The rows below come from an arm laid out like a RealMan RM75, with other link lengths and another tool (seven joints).
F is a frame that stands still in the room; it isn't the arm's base.
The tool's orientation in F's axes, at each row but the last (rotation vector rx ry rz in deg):
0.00, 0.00, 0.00
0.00, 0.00, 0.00
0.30, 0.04, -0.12
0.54, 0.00, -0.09
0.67, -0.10, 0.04
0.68, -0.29, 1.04
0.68, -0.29, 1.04
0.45, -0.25, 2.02
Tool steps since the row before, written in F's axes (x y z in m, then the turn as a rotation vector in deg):
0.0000, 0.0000, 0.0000, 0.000, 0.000, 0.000
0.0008, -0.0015, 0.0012, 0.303, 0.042, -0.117
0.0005, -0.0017, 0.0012, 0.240, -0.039, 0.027
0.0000, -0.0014, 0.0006, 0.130, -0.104, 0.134
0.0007, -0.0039, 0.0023, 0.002, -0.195, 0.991
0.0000, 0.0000, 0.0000, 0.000, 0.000, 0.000
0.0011, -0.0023, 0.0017, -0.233, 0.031, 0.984
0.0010, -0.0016, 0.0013, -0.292, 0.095, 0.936
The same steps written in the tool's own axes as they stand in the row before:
0.0000, 0.0000, 0.0000, 0.000, 0.000, 0.000
0.0008, -0.0015, 0.0012, 0.303, 0.042, -0.117
0.0005, -0.0017, 0.0012, 0.240, -0.038, 0.027
0.0000, -0.0014, 0.0006, 0.130, -0.103, 0.135
0.0007, -0.0039, 0.0023, 0.004, -0.183, 0.993
0.0000, 0.0000, 0.0000, 0.000, 0.000, 0.000
0.0011, -0.0023, 0.0017, -0.227, 0.047, 0.985
0.0009, -0.0016, 0.0013, -0.284, 0.113, 0.936

